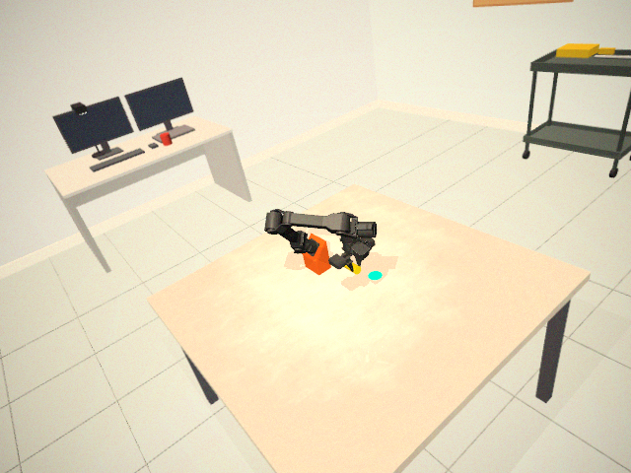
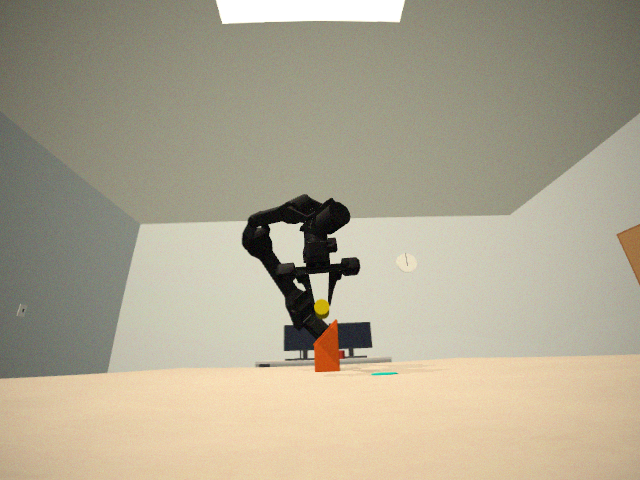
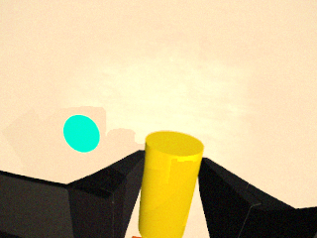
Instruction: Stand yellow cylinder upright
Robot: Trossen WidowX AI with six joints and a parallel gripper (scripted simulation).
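Right now my gripper tip is 2 cm past the yellow cylinder. Also, from my gripper tip: cyan circle 6 cm behind, 13 cm to the left, 15 cm below.
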